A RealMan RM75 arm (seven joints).
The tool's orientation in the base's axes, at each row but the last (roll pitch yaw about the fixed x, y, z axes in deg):
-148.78 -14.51 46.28
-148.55 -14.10 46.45
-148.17 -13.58 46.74
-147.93 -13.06 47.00
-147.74 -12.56 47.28
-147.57 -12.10 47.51
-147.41 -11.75 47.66
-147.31 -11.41 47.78
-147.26 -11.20 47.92
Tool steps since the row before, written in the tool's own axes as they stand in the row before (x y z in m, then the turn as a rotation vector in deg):
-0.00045 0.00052 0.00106 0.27 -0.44 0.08
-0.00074 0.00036 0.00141 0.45 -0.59 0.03
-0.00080 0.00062 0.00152 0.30 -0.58 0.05
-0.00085 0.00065 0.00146 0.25 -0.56 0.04
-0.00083 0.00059 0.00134 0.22 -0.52 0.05
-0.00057 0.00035 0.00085 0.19 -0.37 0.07
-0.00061 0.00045 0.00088 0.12 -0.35 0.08
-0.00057 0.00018 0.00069 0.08 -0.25 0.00
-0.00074 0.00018 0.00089 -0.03 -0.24 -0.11
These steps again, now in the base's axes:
-0.00017 -0.00003 -0.00125 -0.15 0.45 0.22
-0.00057 0.00002 -0.00153 -0.12 0.62 0.38
-0.00047 -0.00010 -0.00176 -0.22 0.52 0.33
-0.00048 -0.00019 -0.00173 -0.24 0.47 0.31
-0.00049 -0.00022 -0.00159 -0.23 0.44 0.28
-0.00037 -0.00016 -0.00100 -0.15 0.35 0.18
-0.00034 -0.00023 -0.00109 -0.19 0.30 0.14
-0.00045 -0.00017 -0.00078 -0.12 0.18 0.15
-0.00062 -0.00020 -0.00097 -0.15 0.04 0.21

